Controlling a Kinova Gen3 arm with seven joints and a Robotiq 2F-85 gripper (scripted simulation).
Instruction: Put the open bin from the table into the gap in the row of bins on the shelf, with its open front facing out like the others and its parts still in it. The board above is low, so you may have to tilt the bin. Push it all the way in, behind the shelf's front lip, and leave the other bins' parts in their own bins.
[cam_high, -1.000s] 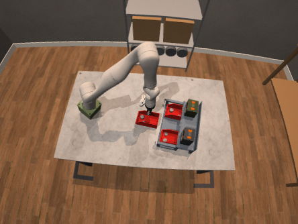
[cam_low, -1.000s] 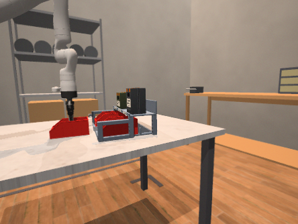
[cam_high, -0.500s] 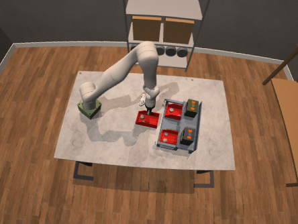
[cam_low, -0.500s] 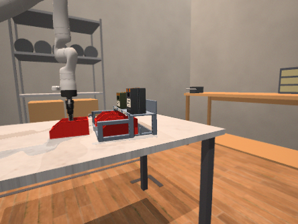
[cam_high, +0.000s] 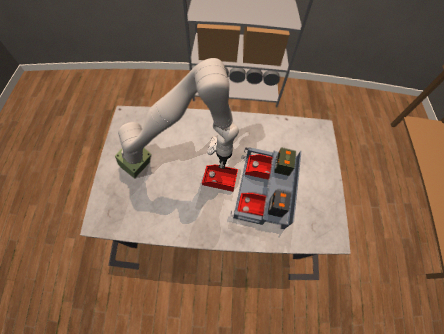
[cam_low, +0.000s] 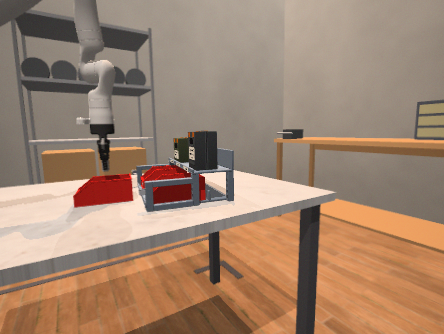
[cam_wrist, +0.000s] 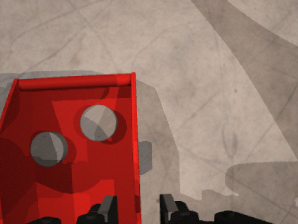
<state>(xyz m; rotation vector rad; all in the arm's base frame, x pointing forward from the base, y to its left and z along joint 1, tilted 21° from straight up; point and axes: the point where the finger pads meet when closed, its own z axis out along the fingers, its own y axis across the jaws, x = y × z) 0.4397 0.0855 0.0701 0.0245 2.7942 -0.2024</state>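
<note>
The grey round part lies 3 cm behind my hand, 8 cm to the right of it and 10 cm below it. From my hand the other things lie so: black tool case: 29 cm ahead, 18 cm to the right, 5 cm above; grey shelf: 23 cm ahead, 6 cm to the right, 4 cm below.
</note>
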